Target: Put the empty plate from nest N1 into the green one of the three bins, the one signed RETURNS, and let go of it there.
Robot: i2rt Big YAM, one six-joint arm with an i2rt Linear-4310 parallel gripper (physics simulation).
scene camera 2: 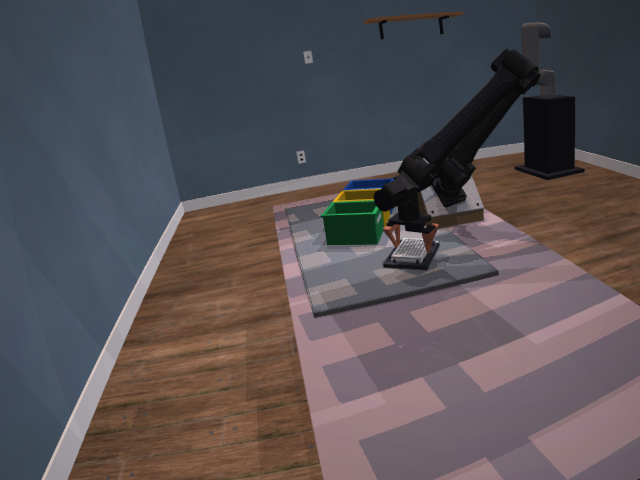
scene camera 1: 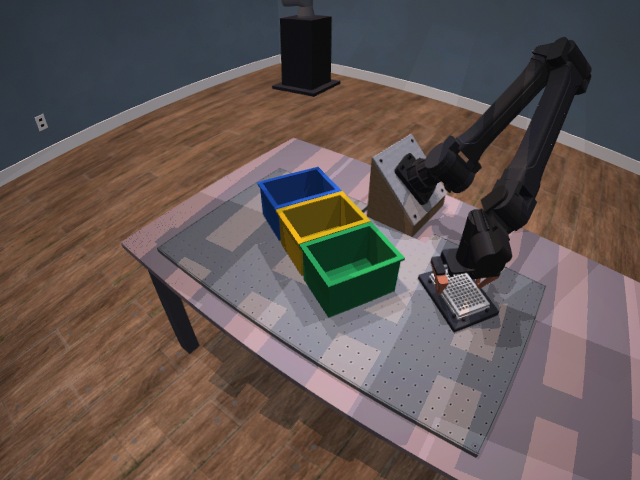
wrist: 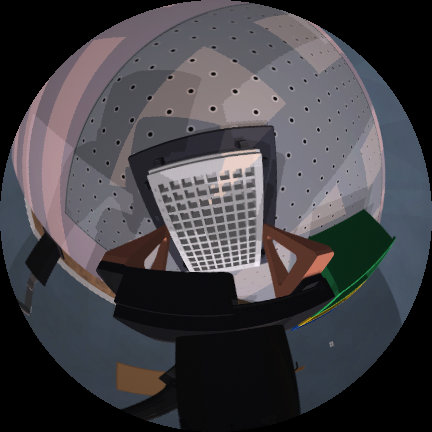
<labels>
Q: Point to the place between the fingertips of the gripper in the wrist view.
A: At 216, 228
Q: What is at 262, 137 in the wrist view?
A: A dark nest.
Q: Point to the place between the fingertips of the gripper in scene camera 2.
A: At 413, 250
</labels>
